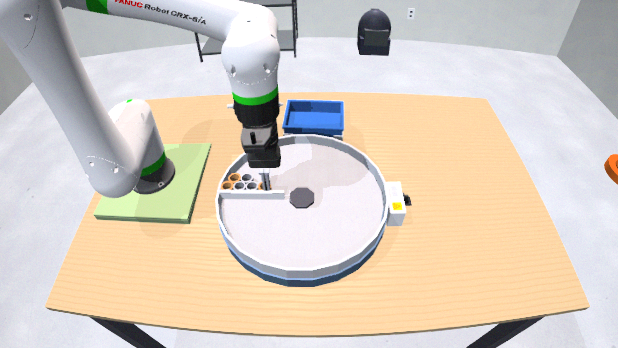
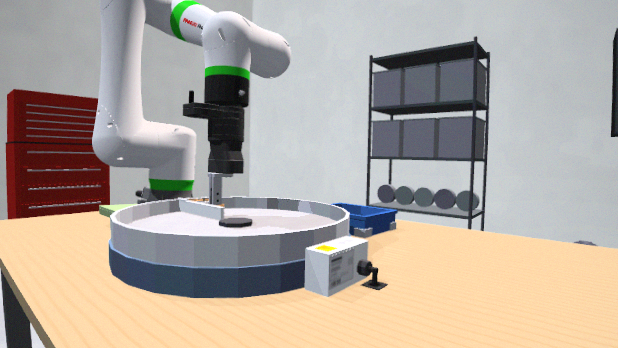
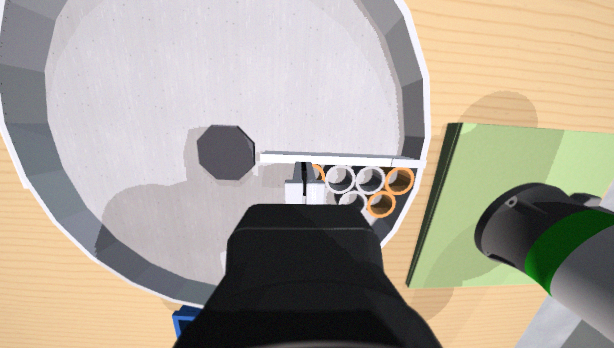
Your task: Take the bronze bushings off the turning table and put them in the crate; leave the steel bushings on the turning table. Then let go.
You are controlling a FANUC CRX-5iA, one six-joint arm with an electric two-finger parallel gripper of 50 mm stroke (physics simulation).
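Seen in the pictures: gripper, fingertip midpoint: [image 1: 267, 187] [image 2: 215, 204] [image 3: 303, 172]; arm's base, link origin: [image 1: 152, 176] [image 3: 516, 222].
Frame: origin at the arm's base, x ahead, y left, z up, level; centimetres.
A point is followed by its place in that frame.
Observation:
My gripper [image 1: 267, 188] @[x 36.4, y -10.6, z 6.1 cm] [image 2: 216, 201] @[x 36.4, y -10.6, z 6.1 cm] [image 3: 303, 172] @[x 36.4, y -10.6, z 6.1 cm] is shut and empty, its fingertips low at the inner bronze bushing [image 1: 260, 186] @[x 34.6, y -9.4, z 5.2 cm] [image 3: 321, 172] @[x 34.5, y -10.5, z 5.9 cm], which they partly hide; contact is unclear. The turning table [image 1: 301, 274] @[x 44.5, y -33.1, z 4.0 cm] [image 2: 225, 250] @[x 60.0, y -26.7, z 4.3 cm] [image 3: 414, 100] @[x 25.2, y -17.8, z 4.8 cm] carries bushings beside its straight bar. Along the bar, two steel bushings [image 3: 354, 180] @[x 31.0, y -9.7, z 6.0 cm] [image 3: 370, 167] @[x 29.5, y -11.1, z 5.9 cm] stand between that bronze one and an outer bronze bushing [image 1: 222, 185] @[x 24.8, y -9.1, z 5.6 cm] [image 3: 412, 179] @[x 24.7, y -9.7, z 5.9 cm]. Behind them stand a steel bushing [image 3: 353, 192] @[x 31.0, y -8.3, z 5.9 cm] and a bronze bushing [image 1: 234, 173] @[x 27.5, y -5.4, z 5.9 cm] [image 3: 394, 204] @[x 26.2, y -6.8, z 5.9 cm]. The blue crate [image 1: 314, 131] @[x 48.8, y 15.5, z 1.4 cm] [image 2: 375, 221] @[x 57.8, y 19.2, z 1.4 cm] [image 3: 176, 325] @[x 57.5, y 16.7, z 3.1 cm] shows a bare floor.
The straight bar [image 1: 252, 195] @[x 32.8, y -12.2, z 5.2 cm] [image 2: 201, 208] @[x 33.8, y -12.2, z 5.2 cm] [image 3: 330, 159] @[x 33.7, y -11.9, z 6.1 cm] runs from the rim towards the dark hub [image 1: 302, 198] @[x 45.0, y -12.7, z 4.2 cm] [image 2: 235, 222] @[x 46.4, y -13.6, z 4.2 cm] [image 3: 226, 152] @[x 44.7, y -12.3, z 4.2 cm]. A white box [image 1: 396, 216] @[x 67.8, y -17.9, z 2.4 cm] [image 2: 317, 272] @[x 68.2, y -17.9, z 1.0 cm] stands against the turning table. The robot's base stands on a green plate [image 1: 180, 200] @[x 11.7, y -9.7, z 0.4 cm] [image 3: 475, 200] @[x 9.3, y -4.4, z 0.2 cm].

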